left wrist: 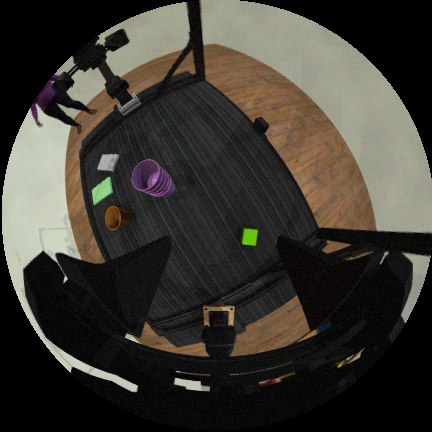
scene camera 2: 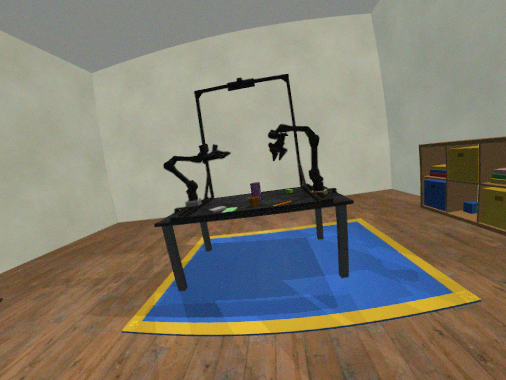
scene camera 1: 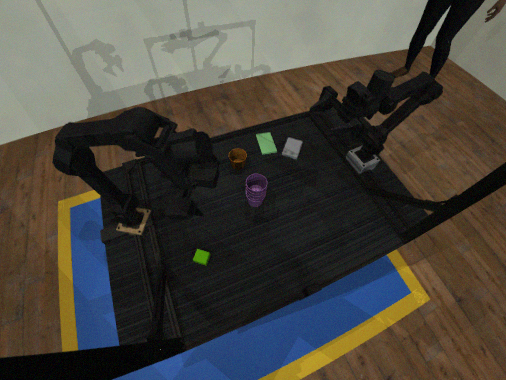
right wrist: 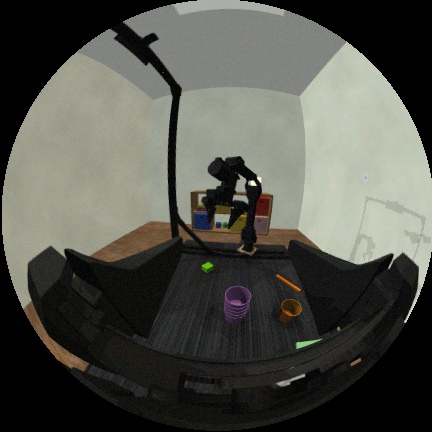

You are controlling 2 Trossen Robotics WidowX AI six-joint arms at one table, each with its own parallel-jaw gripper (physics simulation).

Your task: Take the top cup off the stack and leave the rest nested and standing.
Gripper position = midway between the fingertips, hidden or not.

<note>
The left gripper (left wrist: 224, 241) is open, with nothing in its grasp. The right gripper (scene camera 1: 319, 119) is open, holding nothing.
The left gripper shows as well in the right wrist view (right wrist: 217, 225). The right gripper is seen too in the right wrist view (right wrist: 237, 244).
</note>
